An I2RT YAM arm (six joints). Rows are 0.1 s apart.
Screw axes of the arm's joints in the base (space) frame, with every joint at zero. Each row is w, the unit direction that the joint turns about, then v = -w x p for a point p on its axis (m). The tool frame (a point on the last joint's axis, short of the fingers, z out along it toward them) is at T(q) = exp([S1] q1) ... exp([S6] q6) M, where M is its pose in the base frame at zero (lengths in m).
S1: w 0 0 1 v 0 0 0
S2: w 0 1 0 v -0.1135 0 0.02
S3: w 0 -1 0 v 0.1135 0 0.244
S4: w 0 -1 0 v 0.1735 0 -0.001
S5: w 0 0 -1 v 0 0.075 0
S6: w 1 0 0 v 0 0.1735 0
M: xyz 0.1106 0 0.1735 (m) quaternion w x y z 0.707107 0 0.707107 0
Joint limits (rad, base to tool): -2.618..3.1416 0..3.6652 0..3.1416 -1.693..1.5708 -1.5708..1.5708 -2.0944..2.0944
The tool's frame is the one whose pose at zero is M.
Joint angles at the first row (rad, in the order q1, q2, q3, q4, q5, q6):
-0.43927, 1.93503, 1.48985, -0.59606, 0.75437, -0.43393
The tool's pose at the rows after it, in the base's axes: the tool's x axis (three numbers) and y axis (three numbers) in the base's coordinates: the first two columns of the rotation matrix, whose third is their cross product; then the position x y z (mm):
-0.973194 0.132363 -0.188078 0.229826 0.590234 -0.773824 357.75 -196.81 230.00
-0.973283 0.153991 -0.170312 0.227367 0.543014 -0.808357 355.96 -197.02 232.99
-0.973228 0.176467 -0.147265 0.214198 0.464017 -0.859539 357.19 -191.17 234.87
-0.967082 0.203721 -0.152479 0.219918 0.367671 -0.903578 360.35 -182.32 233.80
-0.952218 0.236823 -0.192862 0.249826 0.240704 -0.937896 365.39 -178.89 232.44
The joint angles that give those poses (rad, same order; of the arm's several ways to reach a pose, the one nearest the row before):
-0.44042, 1.91979, 1.49672, -0.62655, 0.79900, -0.43699
-0.43889, 1.91673, 1.49901, -0.63420, 0.86461, -0.43622
-0.41868, 1.91710, 1.49707, -0.63607, 0.97371, -0.43013
-0.39005, 1.92132, 1.48567, -0.62010, 1.09274, -0.40034
-0.37288, 1.93390, 1.47499, -0.55564, 1.22435, -0.38126

